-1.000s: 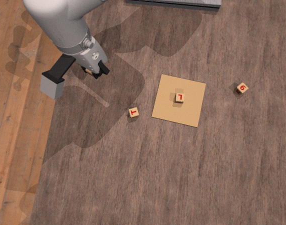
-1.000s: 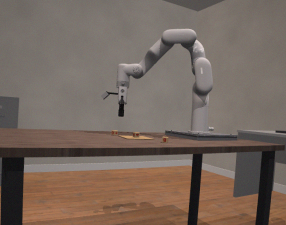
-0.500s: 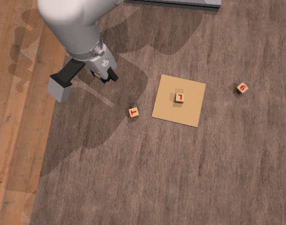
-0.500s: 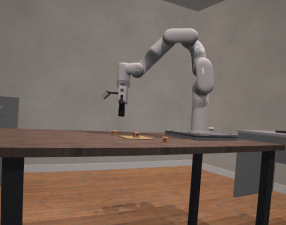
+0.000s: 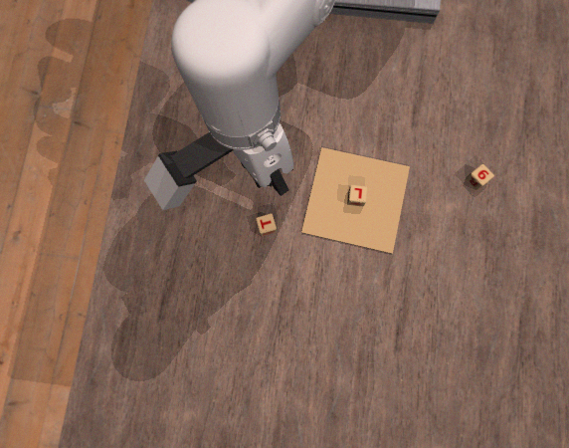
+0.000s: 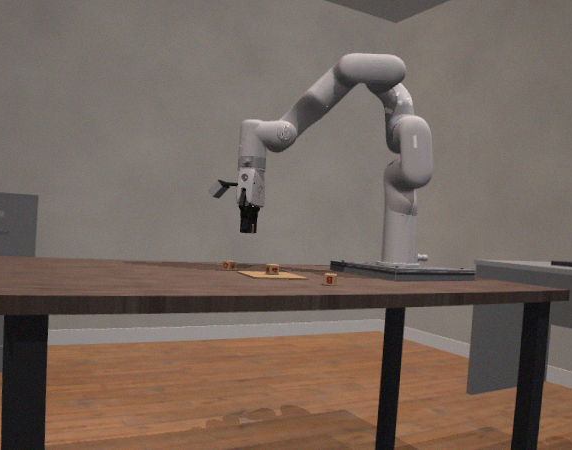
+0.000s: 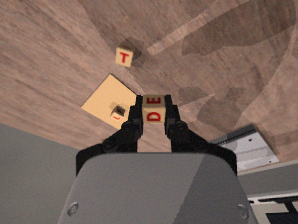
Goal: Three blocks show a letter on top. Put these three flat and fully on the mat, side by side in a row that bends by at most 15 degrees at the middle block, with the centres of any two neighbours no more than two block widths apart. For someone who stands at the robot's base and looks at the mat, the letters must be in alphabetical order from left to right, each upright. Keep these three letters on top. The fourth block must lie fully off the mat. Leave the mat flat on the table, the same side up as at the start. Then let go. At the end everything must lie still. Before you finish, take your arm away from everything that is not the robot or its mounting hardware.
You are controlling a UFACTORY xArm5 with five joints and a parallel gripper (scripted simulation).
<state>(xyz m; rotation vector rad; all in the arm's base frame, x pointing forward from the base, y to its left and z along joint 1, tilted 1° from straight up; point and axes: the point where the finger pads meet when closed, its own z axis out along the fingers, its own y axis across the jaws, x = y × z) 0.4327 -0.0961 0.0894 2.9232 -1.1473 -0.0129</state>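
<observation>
The tan mat lies 140 mm to the left of my hand, 120 mm below it and 20 mm behind it.
</observation>
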